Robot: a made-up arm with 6 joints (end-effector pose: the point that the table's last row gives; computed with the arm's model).
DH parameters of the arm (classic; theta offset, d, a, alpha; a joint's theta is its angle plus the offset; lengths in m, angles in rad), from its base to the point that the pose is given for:
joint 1: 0 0.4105 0 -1.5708
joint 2: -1.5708 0 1.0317 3.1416
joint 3: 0 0 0 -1.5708
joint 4: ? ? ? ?
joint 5: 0 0.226 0 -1.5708
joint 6: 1.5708 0 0 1.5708
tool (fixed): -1.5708 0 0 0
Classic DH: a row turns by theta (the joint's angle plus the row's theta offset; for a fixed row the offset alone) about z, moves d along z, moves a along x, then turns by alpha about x.
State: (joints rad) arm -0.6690 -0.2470 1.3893 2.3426 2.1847 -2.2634
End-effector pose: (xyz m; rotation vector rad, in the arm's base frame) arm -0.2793 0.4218 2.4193 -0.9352 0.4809 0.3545
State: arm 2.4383 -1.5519 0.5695 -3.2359 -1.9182 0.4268
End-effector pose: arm 1.0626 -1.1960 1.2891 -0.0668 0.9451 -0.3635
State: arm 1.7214 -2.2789 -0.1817 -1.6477 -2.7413 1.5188
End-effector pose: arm 0.1482 -1.0921 0.7356 1.0888 1.9838 -1.0319
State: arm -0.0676 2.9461 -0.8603 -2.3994 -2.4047 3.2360
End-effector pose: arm -0.4967 0.2006 0.1487 0.7675 1.2955 0.0369
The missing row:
joint 4: 0 -1.0212 0 1.5708
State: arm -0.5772 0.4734 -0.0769 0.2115 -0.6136 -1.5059
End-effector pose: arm 1.0238 -0.9304 0.8352 1.3854 0.5706 -1.3144
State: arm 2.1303 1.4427 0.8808 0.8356 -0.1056 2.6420
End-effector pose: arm -0.9207 1.7558 0.1401 1.1355 2.1304 -0.0083
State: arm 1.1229 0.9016 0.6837 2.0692 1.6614 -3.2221
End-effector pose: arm 0.7034 1.7135 1.0236 -0.0947 2.2132 1.4243
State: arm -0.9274 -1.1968 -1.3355 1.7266 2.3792 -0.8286
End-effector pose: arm 0.0772 -0.0445 0.8674 -0.4389 -0.3852 1.4273
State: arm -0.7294 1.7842 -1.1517 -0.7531 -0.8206 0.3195
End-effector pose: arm -0.1270 -0.1076 0.1347 -1.4331 -2.0902 0.1993
